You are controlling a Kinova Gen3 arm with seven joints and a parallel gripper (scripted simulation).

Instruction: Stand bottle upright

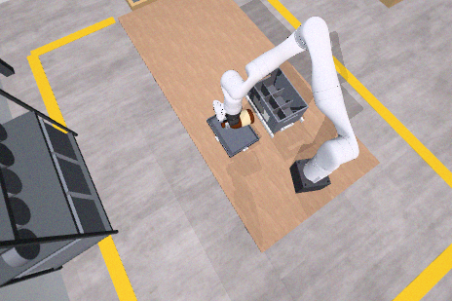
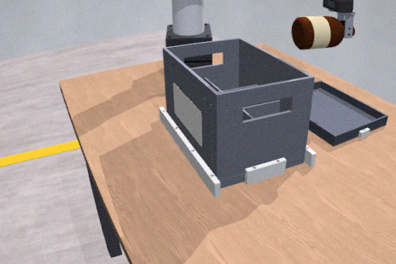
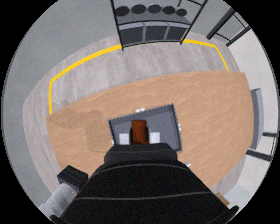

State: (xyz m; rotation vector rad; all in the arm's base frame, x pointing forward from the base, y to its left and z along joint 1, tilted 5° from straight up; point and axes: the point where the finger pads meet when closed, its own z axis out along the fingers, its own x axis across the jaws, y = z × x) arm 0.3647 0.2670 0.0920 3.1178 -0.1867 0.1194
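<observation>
The brown bottle lies 10 mm behind my hand, 50 mm to the right of it and 10 mm below it. Round my hand: dark grey tray (20 mm ahead, 50 mm to the right, 190 mm below); dark grey crate (40 mm ahead, 320 mm to the right, 120 mm below).
</observation>
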